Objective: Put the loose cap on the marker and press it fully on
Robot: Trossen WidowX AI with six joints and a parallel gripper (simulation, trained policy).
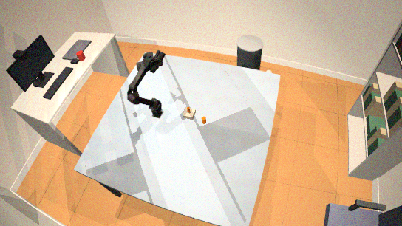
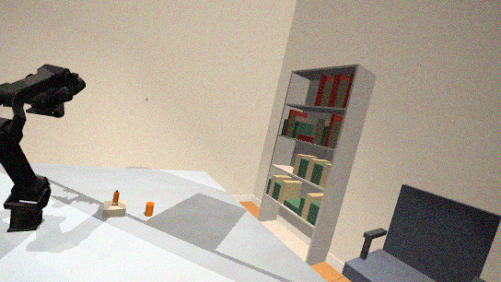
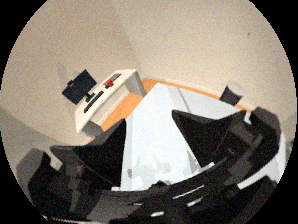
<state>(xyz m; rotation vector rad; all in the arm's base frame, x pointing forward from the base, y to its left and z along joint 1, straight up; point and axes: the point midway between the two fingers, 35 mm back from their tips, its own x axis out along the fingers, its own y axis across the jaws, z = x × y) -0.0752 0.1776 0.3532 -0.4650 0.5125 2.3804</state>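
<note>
The orange cap is 460 mm ahead of my gripper tip, 310 mm below it and 170 mm to the right of it. Round my gripper tip: orange marker: 340 mm ahead, 270 mm below, 140 mm to the right; holder block: 340 mm ahead, 320 mm below, 140 mm to the right.
</note>
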